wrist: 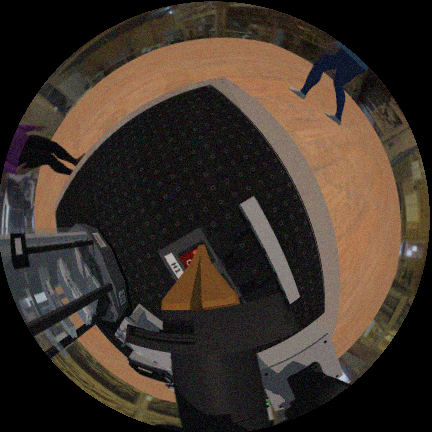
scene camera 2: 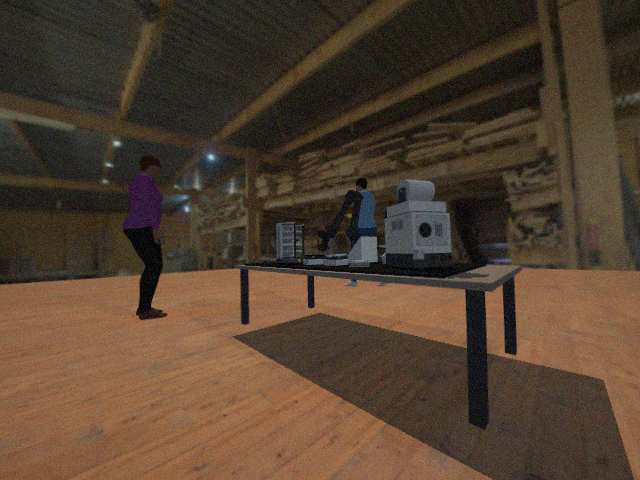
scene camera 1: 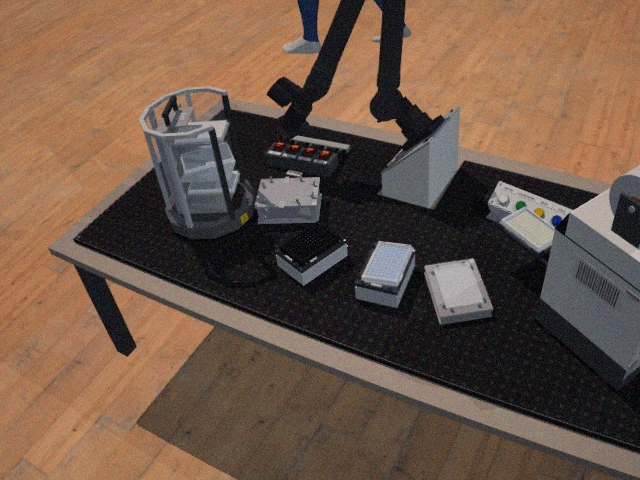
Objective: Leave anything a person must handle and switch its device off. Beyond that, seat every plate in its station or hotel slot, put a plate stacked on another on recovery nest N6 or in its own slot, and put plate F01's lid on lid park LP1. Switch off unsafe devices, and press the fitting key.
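Note:
My gripper is shut and empty. Its tips point down at the H1 rocker switch of the switch strip; contact is unclear. In the wrist view the fingers hide the other rockers. In scene camera 1, orange-red rockers show along the strip. The round plate hotel holds several plates. A black plate and a pale blue plate sit on grey blocks. A pale yellow plate lies tilted against the button panel. A clear-topped device stands beside the hotel.
A grey wedge-shaped housing stands right of the strip. A low pale block lies near the front. A large white instrument stands at the right. A light bar lies behind the strip. Two people stand near the table.

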